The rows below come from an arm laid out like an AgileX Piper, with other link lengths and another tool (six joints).
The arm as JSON. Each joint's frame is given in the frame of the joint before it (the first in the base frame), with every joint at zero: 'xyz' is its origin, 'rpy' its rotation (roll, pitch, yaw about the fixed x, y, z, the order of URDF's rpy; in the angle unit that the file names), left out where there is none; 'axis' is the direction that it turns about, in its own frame. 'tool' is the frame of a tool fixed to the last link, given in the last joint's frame.
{
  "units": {
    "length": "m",
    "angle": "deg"
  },
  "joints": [
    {
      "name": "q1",
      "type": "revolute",
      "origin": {
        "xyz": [
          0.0,
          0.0,
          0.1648
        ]
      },
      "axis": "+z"
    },
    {
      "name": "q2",
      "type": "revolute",
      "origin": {
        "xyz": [
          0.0,
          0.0,
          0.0
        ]
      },
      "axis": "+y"
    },
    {
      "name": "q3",
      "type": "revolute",
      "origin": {
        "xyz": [
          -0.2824,
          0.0,
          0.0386
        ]
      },
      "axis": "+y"
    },
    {
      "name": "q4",
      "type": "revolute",
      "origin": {
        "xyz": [
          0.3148,
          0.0,
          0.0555
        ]
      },
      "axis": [
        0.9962,
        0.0,
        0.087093
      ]
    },
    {
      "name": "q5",
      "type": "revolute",
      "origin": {
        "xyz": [
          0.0,
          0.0,
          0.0
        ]
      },
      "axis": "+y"
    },
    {
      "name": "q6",
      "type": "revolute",
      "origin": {
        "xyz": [
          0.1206,
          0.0,
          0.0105
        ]
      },
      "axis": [
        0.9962,
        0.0,
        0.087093
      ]
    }
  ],
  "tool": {
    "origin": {
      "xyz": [
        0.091,
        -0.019,
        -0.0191
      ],
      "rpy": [
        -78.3,
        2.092,
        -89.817
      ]
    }
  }
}
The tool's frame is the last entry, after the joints.
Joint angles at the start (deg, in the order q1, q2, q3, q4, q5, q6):
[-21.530, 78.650, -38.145, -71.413, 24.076, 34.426]
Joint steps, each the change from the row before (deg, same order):
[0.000, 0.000, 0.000, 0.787, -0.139, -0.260]
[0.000, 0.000, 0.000, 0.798, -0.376, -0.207]
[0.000, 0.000, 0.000, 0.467, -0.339, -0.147]
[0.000, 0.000, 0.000, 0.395, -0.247, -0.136]
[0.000, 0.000, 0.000, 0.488, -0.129, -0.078]
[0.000, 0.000, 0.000, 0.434, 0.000, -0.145]
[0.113, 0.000, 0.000, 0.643, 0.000, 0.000]
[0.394, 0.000, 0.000, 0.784, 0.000, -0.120]
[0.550, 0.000, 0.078, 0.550, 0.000, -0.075]
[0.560, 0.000, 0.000, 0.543, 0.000, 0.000]
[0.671, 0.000, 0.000, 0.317, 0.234, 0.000]
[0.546, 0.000, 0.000, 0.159, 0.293, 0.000]
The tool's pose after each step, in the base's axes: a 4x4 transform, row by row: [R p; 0 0 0 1], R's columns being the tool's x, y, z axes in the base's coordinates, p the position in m. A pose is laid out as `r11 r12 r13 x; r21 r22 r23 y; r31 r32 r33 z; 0 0 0 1`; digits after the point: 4 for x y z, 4 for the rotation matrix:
-0.1530 -0.8026 0.5765 0.3145; -0.7755 -0.2641 -0.5735 -0.2413; 0.6126 -0.5348 -0.5820 0.1526; 0 0 0 1
-0.1569 -0.7999 0.5792 0.3151; -0.7822 -0.2574 -0.5673 -0.2398; 0.6029 -0.5421 -0.5854 0.1513; 0 0 0 1
-0.1582 -0.7974 0.5824 0.3159; -0.7868 -0.2546 -0.5623 -0.2388; 0.5967 -0.5471 -0.5871 0.1506; 0 0 0 1
-0.1593 -0.7956 0.5846 0.3164; -0.7903 -0.2522 -0.5585 -0.2379; 0.5917 -0.5509 -0.5885 0.1500; 0 0 0 1
-0.1629 -0.7945 0.5850 0.3165; -0.7938 -0.2466 -0.5559 -0.2372; 0.5860 -0.5549 -0.5905 0.1493; 0 0 0 1
-0.1655 -0.7947 0.5840 0.3162; -0.7960 -0.2419 -0.5549 -0.2368; 0.5823 -0.5567 -0.5925 0.1487; 0 0 0 1
-0.1711 -0.7939 0.5834 0.3162; -0.8001 -0.2336 -0.5525 -0.2355; 0.5749 -0.5613 -0.5953 0.1477; 0 0 0 1
-0.1725 -0.7923 0.5853 0.3173; -0.8055 -0.2286 -0.5467 -0.2325; 0.5669 -0.5657 -0.5988 0.1466; 0 0 0 1
-0.1689 -0.7907 0.5884 0.3187; -0.8104 -0.2284 -0.5396 -0.2287; 0.5610 -0.5680 -0.6022 0.1453; 0 0 0 1
-0.1670 -0.7882 0.5923 0.3206; -0.8151 -0.2276 -0.5327 -0.2250; 0.5547 -0.5717 -0.6045 0.1445; 0 0 0 1
-0.1620 -0.7875 0.5947 0.3222; -0.8176 -0.2303 -0.5278 -0.2213; 0.5526 -0.5717 -0.6065 0.1441; 0 0 0 1
-0.1574 -0.7877 0.5955 0.3233; -0.8184 -0.2334 -0.5251 -0.2186; 0.5527 -0.5701 -0.6079 0.1439; 0 0 0 1

